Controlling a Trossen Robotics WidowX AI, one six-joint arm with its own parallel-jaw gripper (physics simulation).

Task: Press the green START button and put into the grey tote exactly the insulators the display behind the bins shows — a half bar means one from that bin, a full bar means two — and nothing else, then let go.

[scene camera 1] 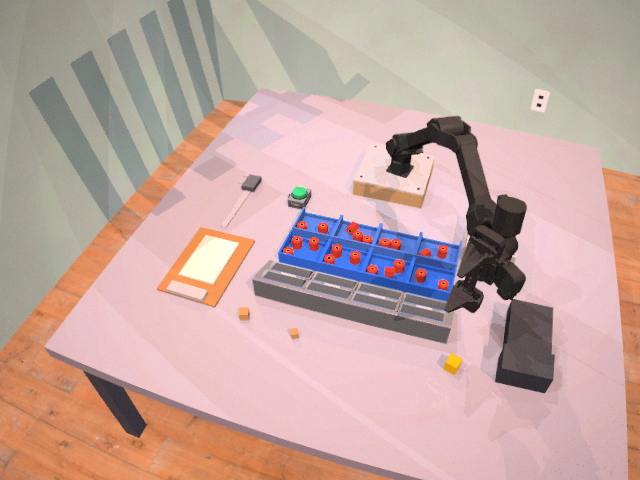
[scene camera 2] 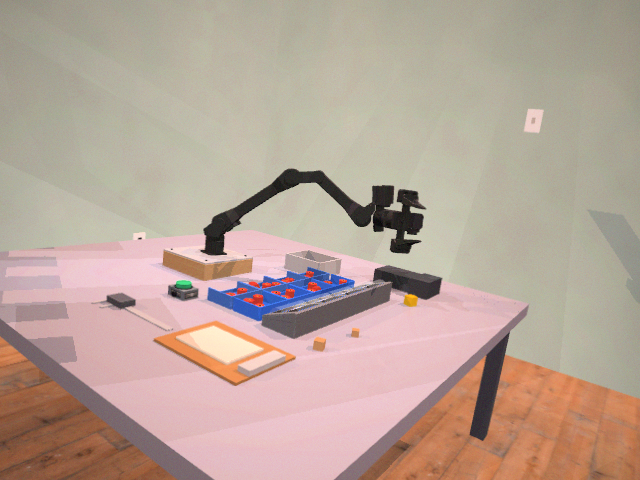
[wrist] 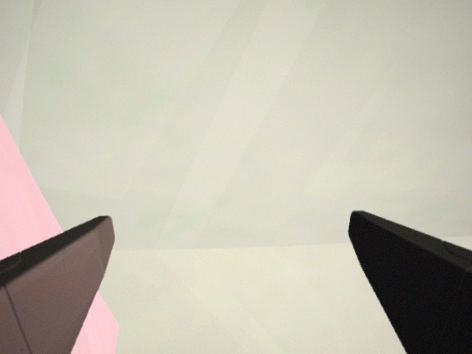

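The green START button (scene camera 1: 299, 193) (scene camera 2: 183, 284) sits on a small dark box left of the arm's base. Red insulators (scene camera 1: 354, 257) (scene camera 2: 290, 293) stand or lie in the blue bins (scene camera 1: 305, 261) (scene camera 2: 247, 310), two rows of four. The dark grey display (scene camera 1: 351, 313) (scene camera 2: 330, 315) lies along the bins' long side, with four windows holding pale bars; their lengths are not readable. The grey tote (scene camera 2: 302, 264) stands past the bins' far end; the arm hides it in scene camera 1. My gripper (scene camera 1: 454, 292) (scene camera 2: 417, 223) (wrist: 233, 225) is open and empty, pointing sideways, high above the table.
A black box (scene camera 1: 526, 343) (scene camera 2: 407, 281) and a yellow cube (scene camera 1: 452, 363) (scene camera 2: 410, 300) are near the display's right end. Two small orange cubes, one (scene camera 1: 244, 313) (scene camera 2: 319, 344) larger, lie before the display. An orange clipboard (scene camera 1: 169, 286) (scene camera 2: 170, 341) and a dark plug (scene camera 1: 251, 182) (scene camera 2: 120, 300) lie left.
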